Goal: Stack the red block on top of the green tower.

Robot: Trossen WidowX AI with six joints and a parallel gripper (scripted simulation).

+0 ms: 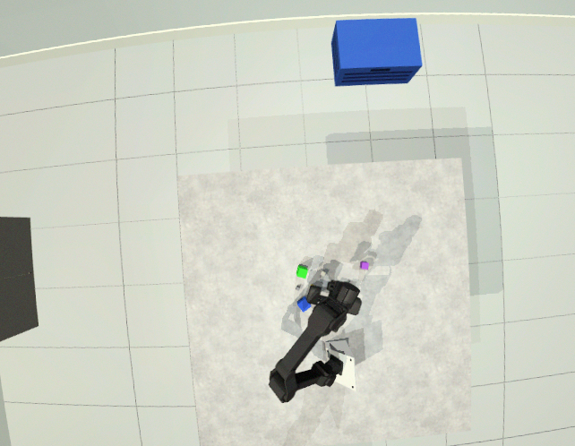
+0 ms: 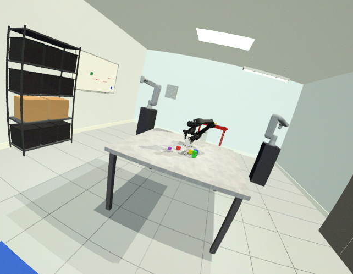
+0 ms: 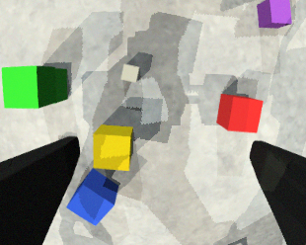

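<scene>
Right now my gripper tip is 20 mm past the red block, 90 mm to the left of it and 120 mm above it. From my gripper tip the other things lie so: yellow block (30 mm behind, 50 mm to the left, 120 mm below); then blue block (90 mm behind, 100 mm to the left, 120 mm below); then small white cube (40 mm ahead, 20 mm to the left, 130 mm below).
</scene>
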